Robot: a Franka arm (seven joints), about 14 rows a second.
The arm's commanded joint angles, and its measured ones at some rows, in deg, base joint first. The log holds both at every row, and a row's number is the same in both.
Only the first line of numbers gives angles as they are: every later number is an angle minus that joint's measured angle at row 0.
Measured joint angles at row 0:
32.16 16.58 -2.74 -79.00 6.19 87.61 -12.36
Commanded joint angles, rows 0 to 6:
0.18 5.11 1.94 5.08 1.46 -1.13 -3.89
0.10 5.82 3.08 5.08 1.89 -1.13 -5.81
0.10 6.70 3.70 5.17 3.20 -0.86 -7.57
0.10 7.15 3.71 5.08 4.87 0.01 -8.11
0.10 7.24 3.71 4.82 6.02 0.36 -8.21
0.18 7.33 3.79 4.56 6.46 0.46 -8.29
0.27 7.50 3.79 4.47 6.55 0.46 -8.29
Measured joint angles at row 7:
0.30 6.54 3.92 2.63 4.69 0.83 -6.59
